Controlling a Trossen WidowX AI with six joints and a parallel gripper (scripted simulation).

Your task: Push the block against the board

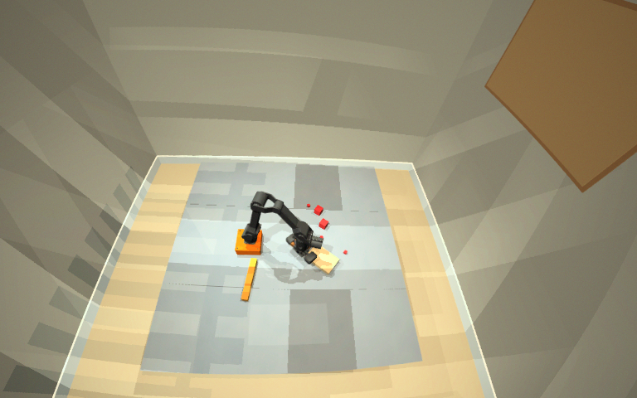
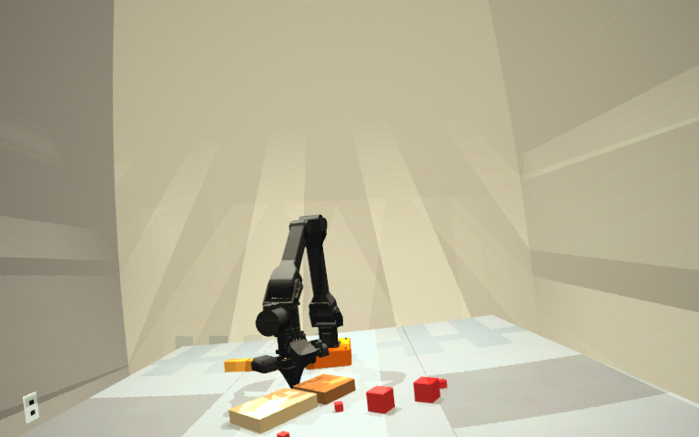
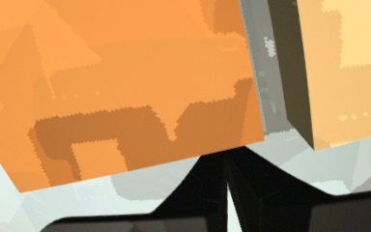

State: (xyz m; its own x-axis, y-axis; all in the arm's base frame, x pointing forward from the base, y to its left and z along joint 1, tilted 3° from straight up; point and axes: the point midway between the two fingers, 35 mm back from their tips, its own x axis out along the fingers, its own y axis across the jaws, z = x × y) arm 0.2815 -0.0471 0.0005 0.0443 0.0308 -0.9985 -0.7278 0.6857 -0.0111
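Right now the square block is 1 cm ahead of my gripper tip, 7 cm to the left of it and 1 cm above it. Also, from my gripper tip: flat cream slab (12 cm ahead, 2 cm to the right, 1 cm above); then long narrow yellow-orange board (25 cm behind, 16 cm to the right, 1 cm above).
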